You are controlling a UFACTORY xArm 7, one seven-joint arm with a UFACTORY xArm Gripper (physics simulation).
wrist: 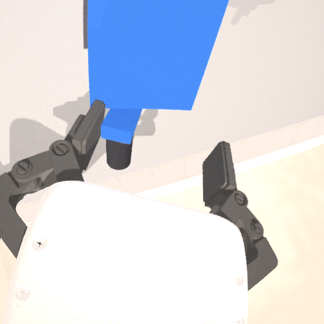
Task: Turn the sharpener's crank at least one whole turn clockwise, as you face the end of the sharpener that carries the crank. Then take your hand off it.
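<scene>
The blue sharpener body [150,55] fills the upper middle of the wrist view. Its blue crank arm [121,125] sticks out from the lower edge of the body and ends in a black round knob [119,154]. My gripper [159,134] is open wide with nothing between its finger pads. The left finger is close beside the crank arm in this view, and the right finger is well to the right of the knob. Whether the left finger touches the crank cannot be told. The crank's root at the body is hidden under the body's edge.
A dark strip [85,25] shows along the left side of the sharpener. The light grey table top [40,65] lies around it, with shadows of the arm and gripper on it. The table's pale edge [250,159] runs across below the sharpener, and a cream floor lies beyond.
</scene>
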